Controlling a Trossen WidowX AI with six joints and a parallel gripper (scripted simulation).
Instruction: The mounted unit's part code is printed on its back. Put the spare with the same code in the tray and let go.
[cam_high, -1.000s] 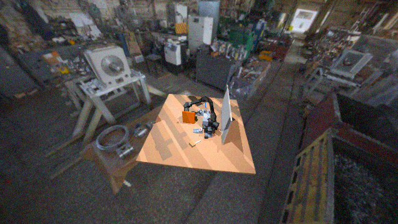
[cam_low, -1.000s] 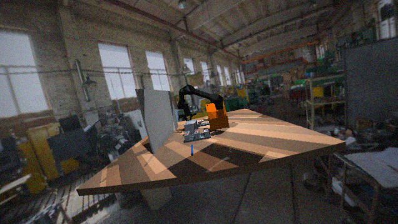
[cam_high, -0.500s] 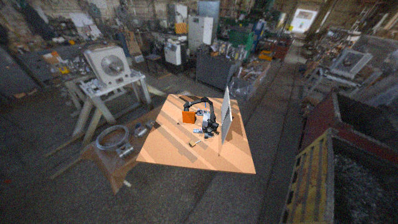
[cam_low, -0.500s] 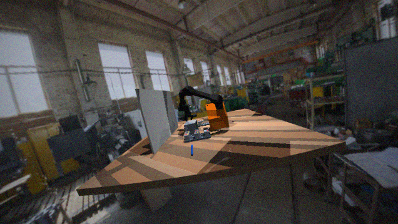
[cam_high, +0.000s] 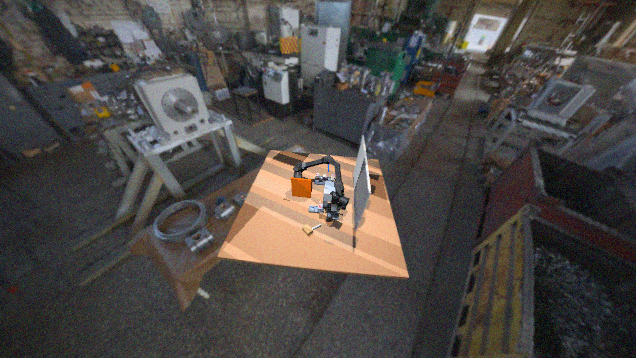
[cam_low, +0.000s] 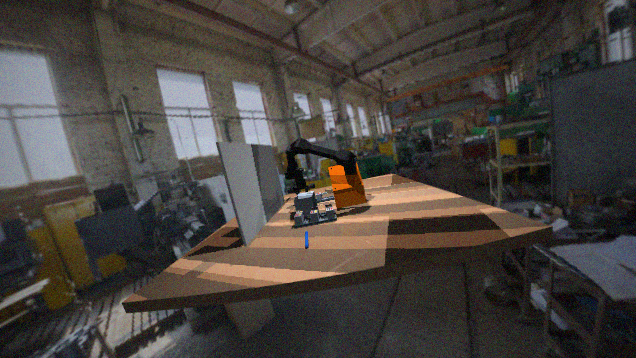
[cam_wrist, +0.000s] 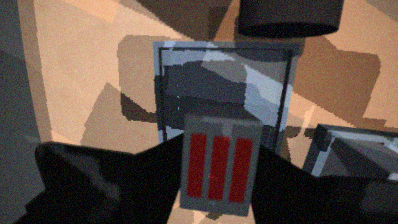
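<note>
Right now the grey tray is 20 mm below my gripper tip. From my gripper tip the other things lie so: blue pen 130 mm behind, 580 mm to the left, 20 mm below; then tall grey panel 170 mm ahead, 220 mm to the left, 200 mm above; then tan piece 170 mm behind, 210 mm to the right, 10 mm below.
</note>
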